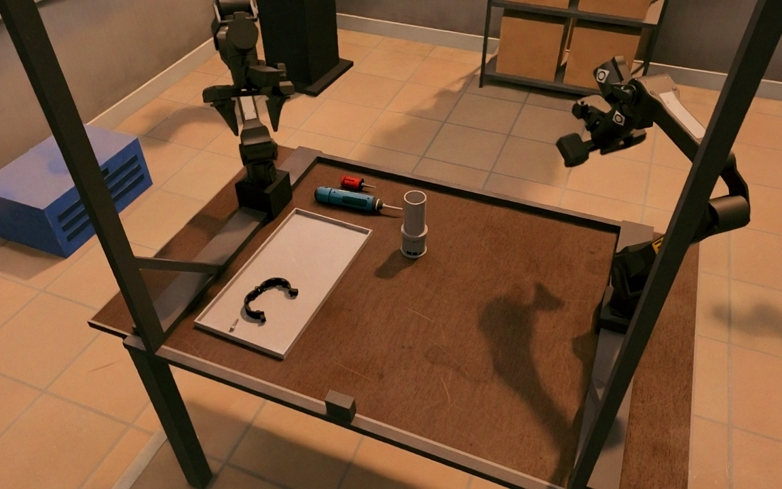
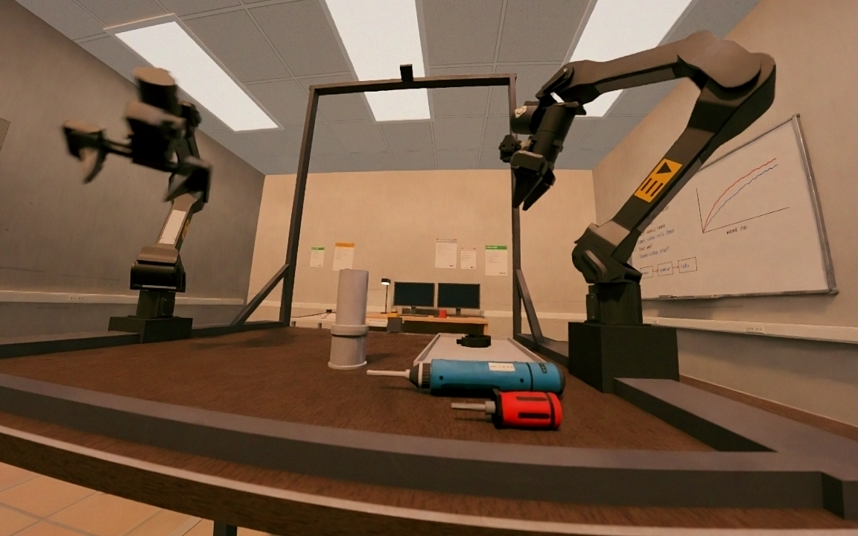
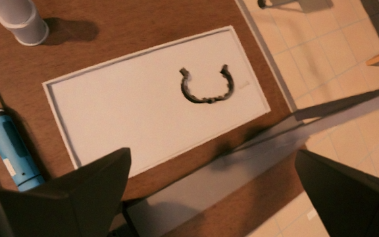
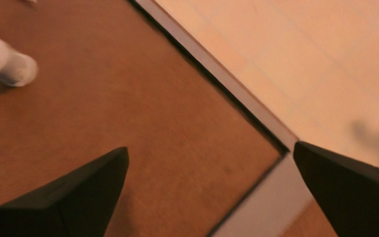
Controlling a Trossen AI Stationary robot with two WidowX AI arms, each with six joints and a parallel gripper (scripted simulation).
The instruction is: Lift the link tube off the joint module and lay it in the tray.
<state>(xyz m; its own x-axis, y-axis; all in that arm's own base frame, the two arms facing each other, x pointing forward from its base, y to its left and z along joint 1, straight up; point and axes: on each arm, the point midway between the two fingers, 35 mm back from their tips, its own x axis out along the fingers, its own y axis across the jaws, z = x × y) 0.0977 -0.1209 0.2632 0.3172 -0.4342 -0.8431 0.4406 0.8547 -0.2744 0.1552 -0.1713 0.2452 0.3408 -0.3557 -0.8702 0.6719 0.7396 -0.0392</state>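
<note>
Now: left hand 13 cm short of the link tube, 31 cm to the left of it and 24 cm above it. The rest, counted from my left hand: joint module (13 cm ahead, 31 cm to the right, 32 cm below); small pin (27 cm behind, 8 cm to the right, 34 cm below); white tray (9 cm behind, 10 cm to the right, 34 cm below).
</note>
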